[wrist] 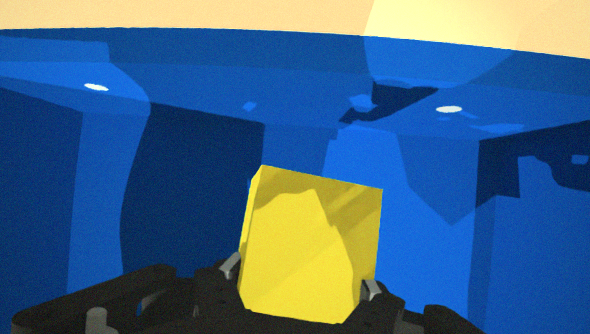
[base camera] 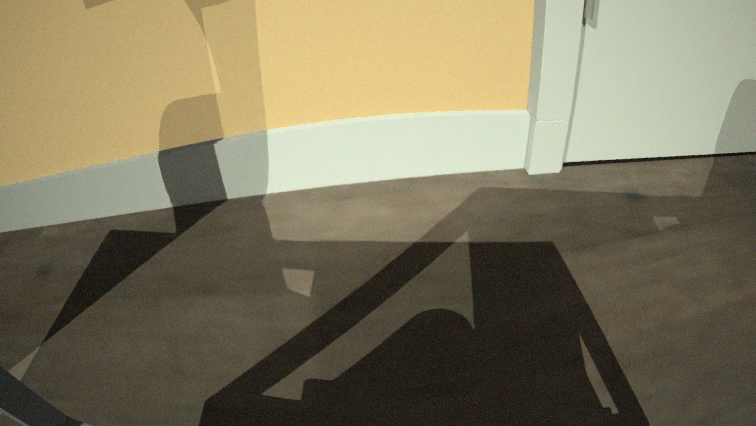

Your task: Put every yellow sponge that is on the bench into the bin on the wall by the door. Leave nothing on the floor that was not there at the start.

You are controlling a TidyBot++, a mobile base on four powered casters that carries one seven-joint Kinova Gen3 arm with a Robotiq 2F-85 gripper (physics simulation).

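Frame: origin at the arm's base, x left, y down, z back, level; metres.
Seen in the pictures: gripper, between the fingertips: (wrist: pixel 299 279).
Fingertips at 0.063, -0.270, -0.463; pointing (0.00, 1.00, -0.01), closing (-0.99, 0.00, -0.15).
Note:
A point is followed by its place in that frame, as x, y, z.
A yellow sponge (wrist: pixel 305 250) {0.065, -0.298, -0.486} is held between the two fingertips of my gripper (wrist: pixel 299 279) {0.063, -0.270, -0.463} in the wrist view. The gripper is shut on it, and the sponge stands up past the fingertips. The blue bin (wrist: pixel 430 220) {-0.028, -0.193, -0.512} fills most of the wrist view behind and around the sponge, with its back wall, side walls and floor showing. The bin's near rim is out of view. The lower end of the sponge is hidden by the gripper. The bench does not show in either view.
The yellow wall (base camera: pixel 391 58) {0.023, 0.230, -0.588} with its white baseboard (base camera: pixel 396 148) {0.021, 0.350, -0.574} runs across the base camera view. The white door (base camera: pixel 661 79) {-0.399, 0.237, -0.649} and its frame (base camera: pixel 552 79) {-0.182, 0.245, -0.595} stand at the right. Dark shadows lie over the wooden floor (base camera: pixel 359 211) {0.062, 0.397, -0.509}. The wall (wrist: pixel 200 14) {0.130, -0.327, -0.567} also shows above the bin.

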